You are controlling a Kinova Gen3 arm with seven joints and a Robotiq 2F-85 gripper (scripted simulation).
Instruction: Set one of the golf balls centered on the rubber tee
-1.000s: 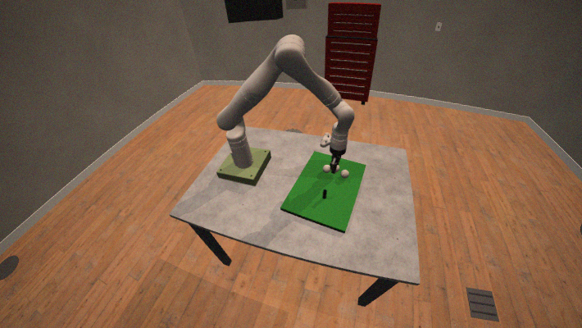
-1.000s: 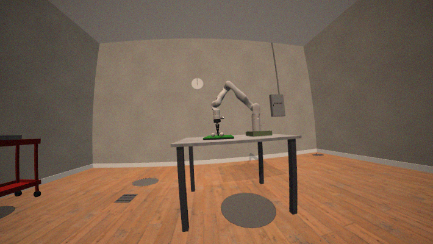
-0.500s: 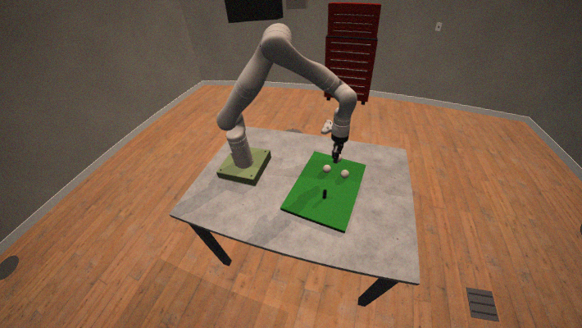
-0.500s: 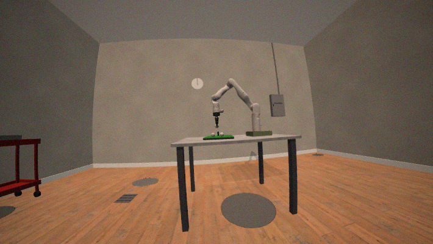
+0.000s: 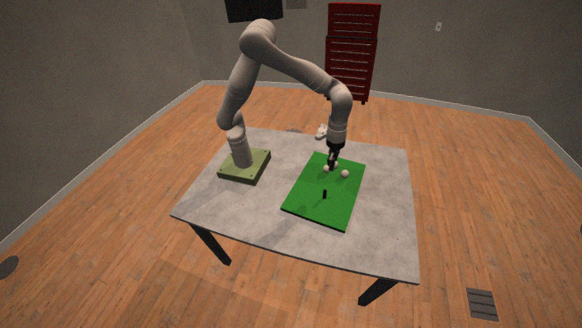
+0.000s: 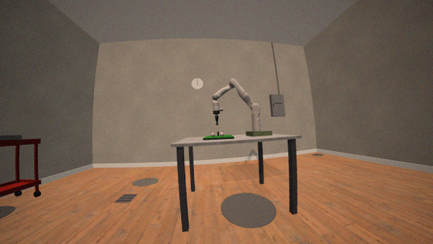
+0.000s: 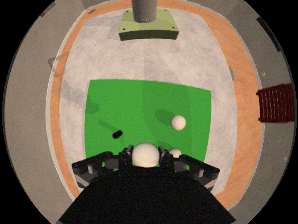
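My gripper is now 15 cm above the green mat, 4 cm to the left of it and 2 cm past it. The rest, counted from my hand: white golf ball right at my hand.
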